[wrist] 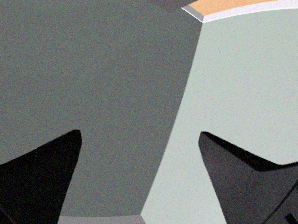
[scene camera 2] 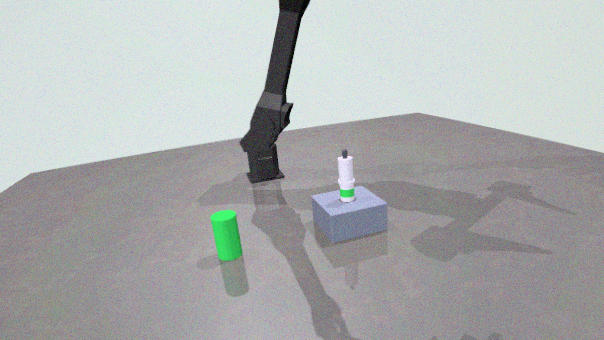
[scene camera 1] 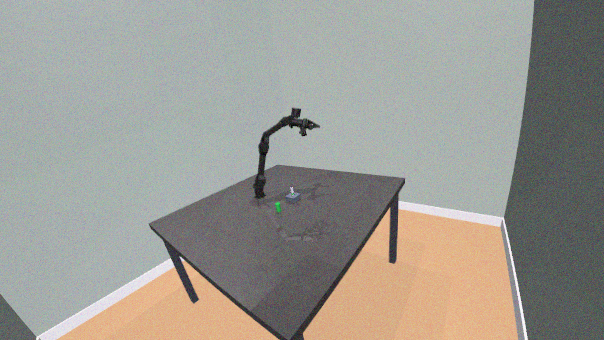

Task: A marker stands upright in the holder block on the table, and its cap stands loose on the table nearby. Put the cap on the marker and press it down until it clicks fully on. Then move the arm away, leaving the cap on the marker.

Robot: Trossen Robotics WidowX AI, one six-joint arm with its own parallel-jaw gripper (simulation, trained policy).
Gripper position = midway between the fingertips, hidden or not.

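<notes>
Green cap [scene camera 2: 225,227] visible; in the wrist view the cap is out of frame. Also visible to me: a grey-blue holder block [scene camera 2: 363,222] and my gripper [wrist: 141,137].
</notes>
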